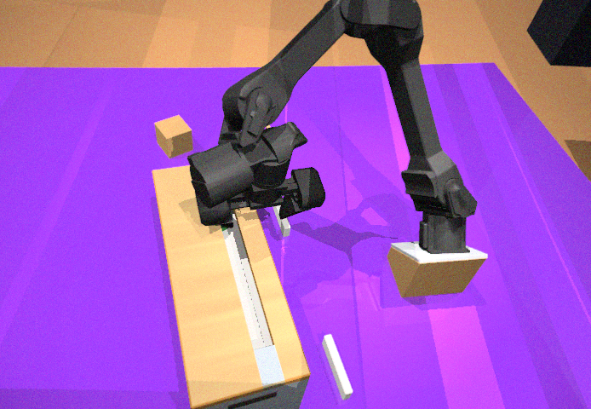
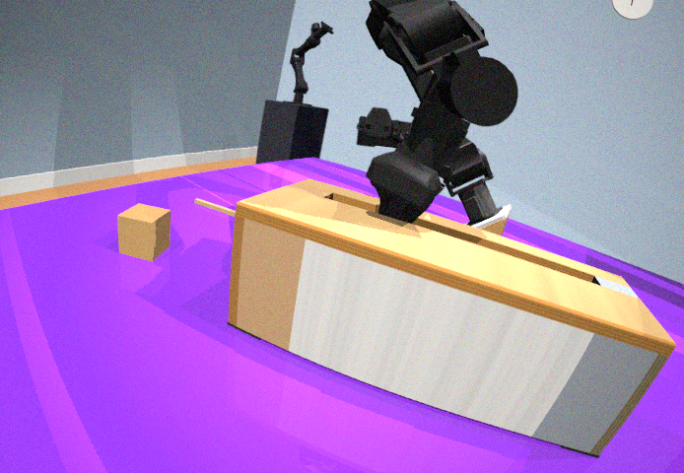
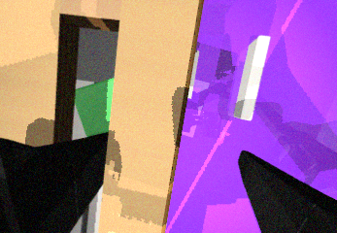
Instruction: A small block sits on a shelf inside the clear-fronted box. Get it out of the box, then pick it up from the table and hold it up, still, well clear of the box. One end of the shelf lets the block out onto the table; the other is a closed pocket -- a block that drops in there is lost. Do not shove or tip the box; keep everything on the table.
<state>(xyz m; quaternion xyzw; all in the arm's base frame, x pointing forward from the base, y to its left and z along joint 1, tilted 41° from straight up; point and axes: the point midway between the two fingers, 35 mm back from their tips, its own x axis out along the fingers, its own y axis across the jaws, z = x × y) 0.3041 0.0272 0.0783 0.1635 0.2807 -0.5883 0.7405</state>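
Right now my gripper tip is 60 mm short of the green block. Round my gripper tip: long box: 10 mm ahead, 90 mm to the left, 30 mm below; then thin tan stick: 40 mm behind, 310 mm to the right, 80 mm below.
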